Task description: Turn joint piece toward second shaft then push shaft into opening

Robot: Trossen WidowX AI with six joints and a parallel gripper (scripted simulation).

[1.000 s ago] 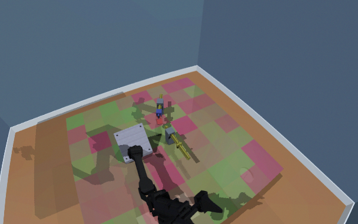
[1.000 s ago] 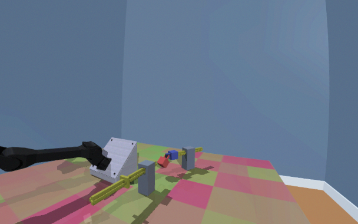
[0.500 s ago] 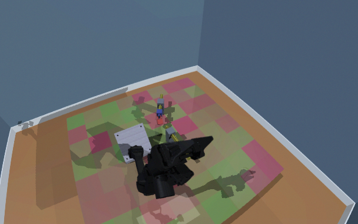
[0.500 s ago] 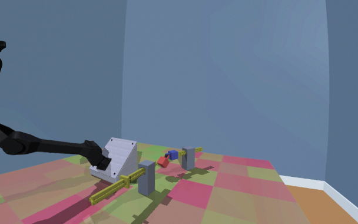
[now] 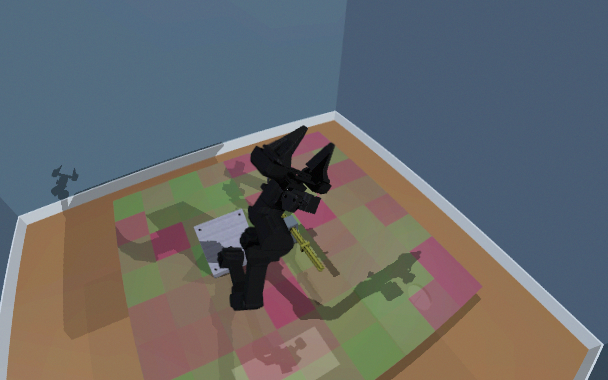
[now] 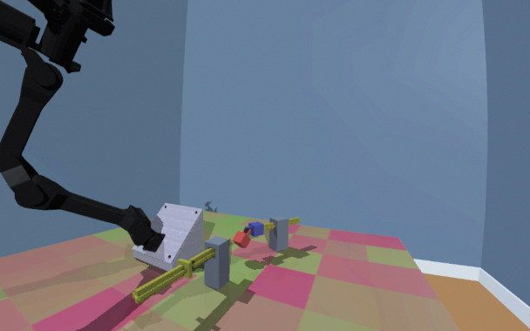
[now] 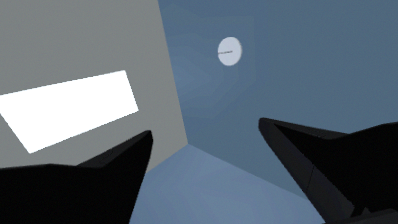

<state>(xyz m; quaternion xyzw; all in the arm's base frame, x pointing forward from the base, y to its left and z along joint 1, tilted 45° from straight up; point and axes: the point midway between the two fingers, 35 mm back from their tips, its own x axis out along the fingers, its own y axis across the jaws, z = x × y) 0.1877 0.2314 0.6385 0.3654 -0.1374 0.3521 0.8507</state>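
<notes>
Now: gripper tip 64 cm above the red square joint piece, 42 cm to the right of it and 11 cm short of it.
</notes>
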